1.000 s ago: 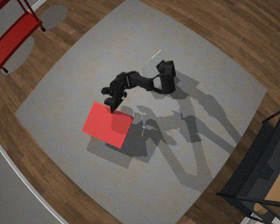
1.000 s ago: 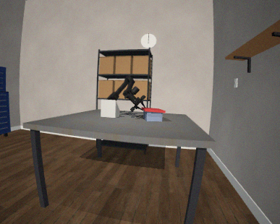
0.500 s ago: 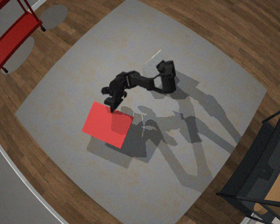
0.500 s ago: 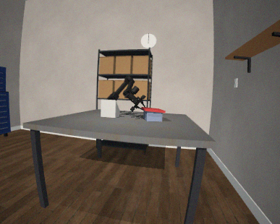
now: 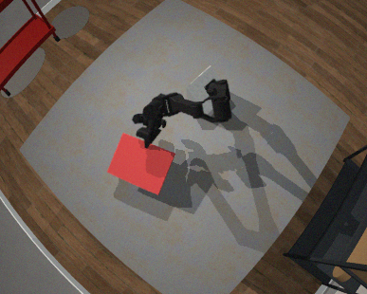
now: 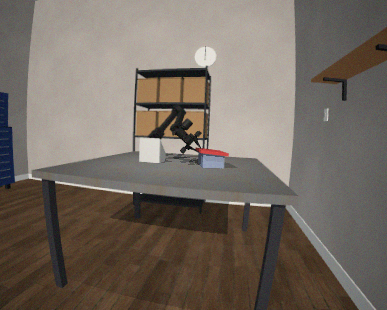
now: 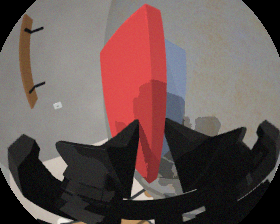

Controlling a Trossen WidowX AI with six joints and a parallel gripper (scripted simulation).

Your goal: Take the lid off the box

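My gripper is now 100 mm short of the red lid, 40 mm to the right of it and 20 mm above it. The rest, counted from my hand: storage box: 90 mm ahead, 40 mm to the left, 80 mm below.
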